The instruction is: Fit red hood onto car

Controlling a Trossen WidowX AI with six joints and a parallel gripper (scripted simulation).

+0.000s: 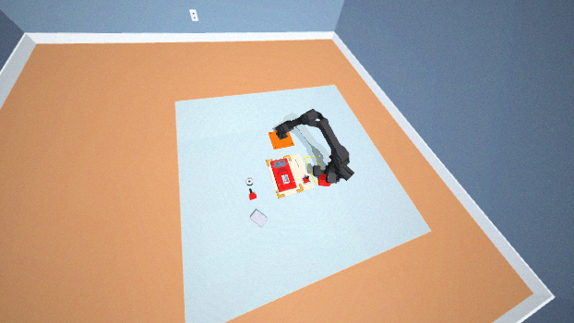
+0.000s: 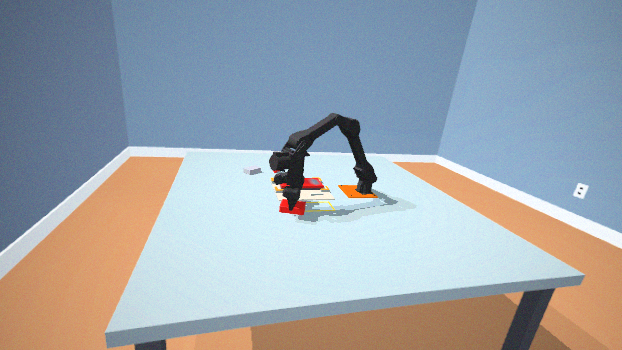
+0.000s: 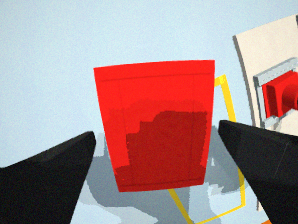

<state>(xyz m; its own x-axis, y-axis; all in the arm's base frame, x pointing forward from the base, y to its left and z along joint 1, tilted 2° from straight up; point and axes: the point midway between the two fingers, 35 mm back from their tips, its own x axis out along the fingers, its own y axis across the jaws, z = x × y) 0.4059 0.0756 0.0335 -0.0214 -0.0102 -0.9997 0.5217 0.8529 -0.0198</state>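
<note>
The red hood is right at my gripper tip. From my gripper tip the other things lie so: grey engine block (220 mm to the right, 100 mm behind, 10 mm above); then small wheel (410 mm to the right, 180 mm behind, 10 mm below).
</note>
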